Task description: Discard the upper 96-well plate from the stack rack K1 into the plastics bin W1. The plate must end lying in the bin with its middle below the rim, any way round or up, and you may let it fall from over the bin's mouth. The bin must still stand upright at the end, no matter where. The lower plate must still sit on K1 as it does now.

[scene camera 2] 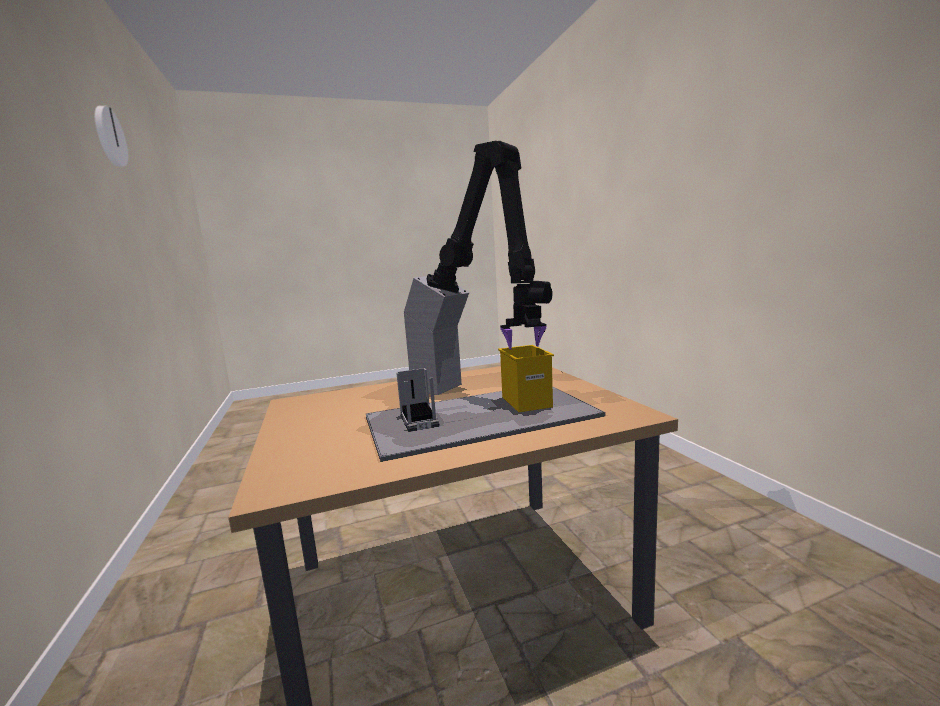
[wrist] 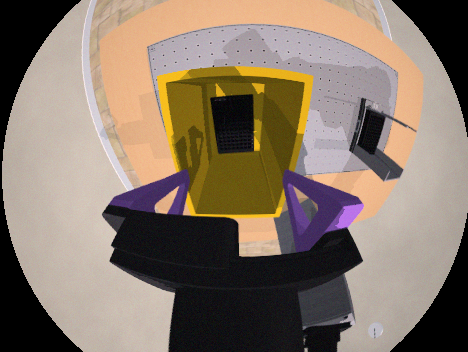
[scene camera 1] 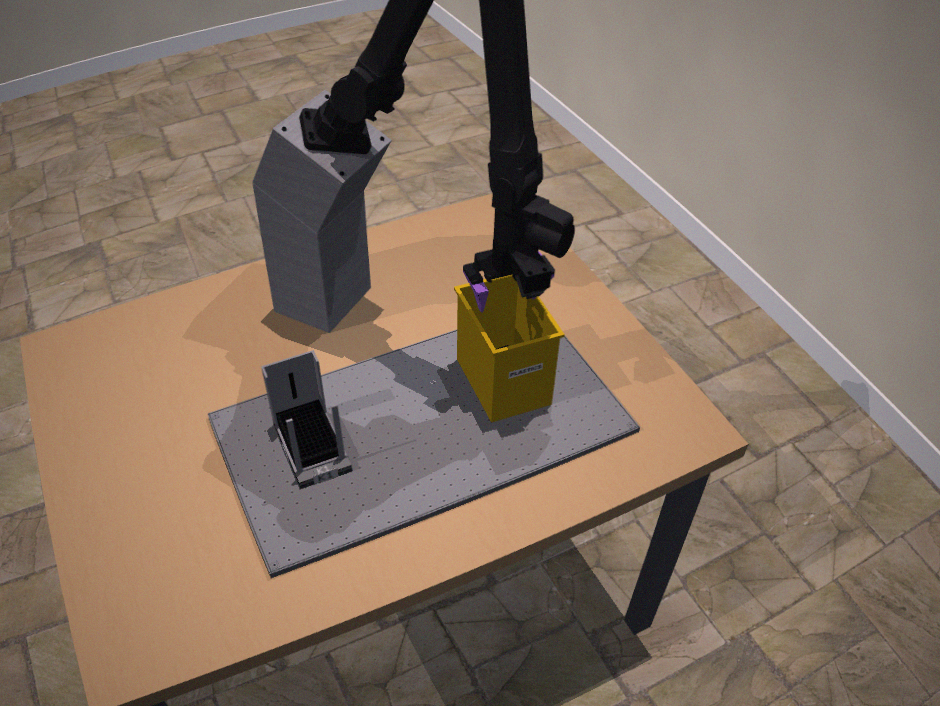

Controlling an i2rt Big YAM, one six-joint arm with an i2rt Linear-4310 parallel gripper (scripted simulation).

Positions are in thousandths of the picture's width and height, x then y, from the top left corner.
yellow plastics bin W1: scene camera 2 561, 546; wrist 533, 524; scene camera 1 549, 538
